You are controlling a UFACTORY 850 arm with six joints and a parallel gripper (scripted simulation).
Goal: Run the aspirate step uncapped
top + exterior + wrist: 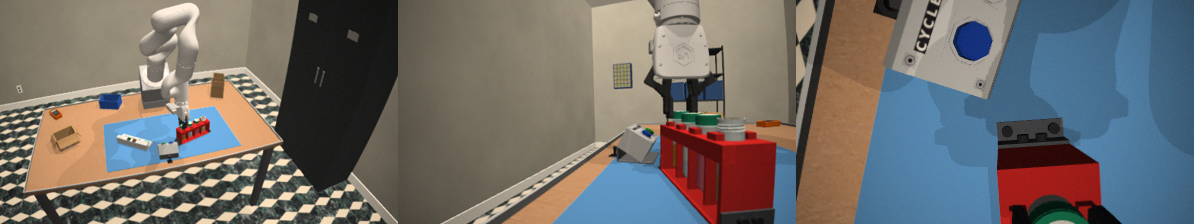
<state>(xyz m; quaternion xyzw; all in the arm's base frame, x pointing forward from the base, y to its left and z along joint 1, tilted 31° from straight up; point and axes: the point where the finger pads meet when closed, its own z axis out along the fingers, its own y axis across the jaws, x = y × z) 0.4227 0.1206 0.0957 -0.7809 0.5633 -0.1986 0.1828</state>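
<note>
My gripper is now 1 cm above the tube cap. Round my hand: green ready key 8 cm ahead, 13 cm to the right, 6 cm below; key housing 10 cm ahead, 11 cm to the right, 8 cm below; blue cycle key 8 cm ahead, 9 cm to the right, 6 cm below.
</note>
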